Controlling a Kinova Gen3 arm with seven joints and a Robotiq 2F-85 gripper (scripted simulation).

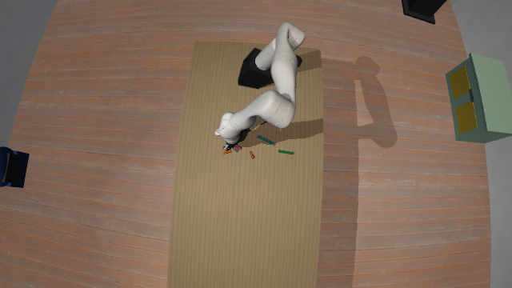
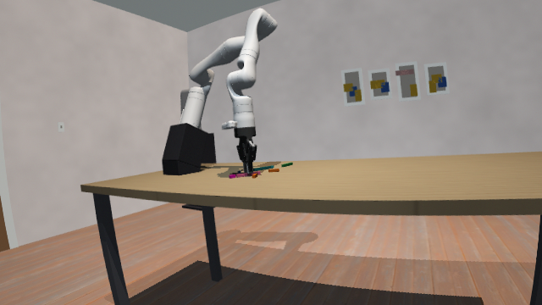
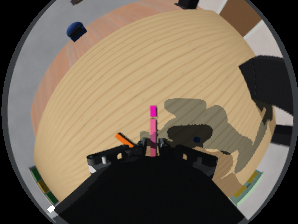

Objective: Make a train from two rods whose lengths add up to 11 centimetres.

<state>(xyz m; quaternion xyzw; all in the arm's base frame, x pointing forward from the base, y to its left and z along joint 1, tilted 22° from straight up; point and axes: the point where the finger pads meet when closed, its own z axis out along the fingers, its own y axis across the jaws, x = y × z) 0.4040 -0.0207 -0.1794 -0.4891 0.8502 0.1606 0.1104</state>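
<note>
My gripper is now 20 mm above the pink rod. Round my hand: magenta rod: 50 mm to the right, 30 mm behind, 20 mm below; then turquoise rod: 160 mm to the left, 50 mm behind, 20 mm below; then blue rod: 80 mm behind, 50 mm to the left, 20 mm below.
</note>
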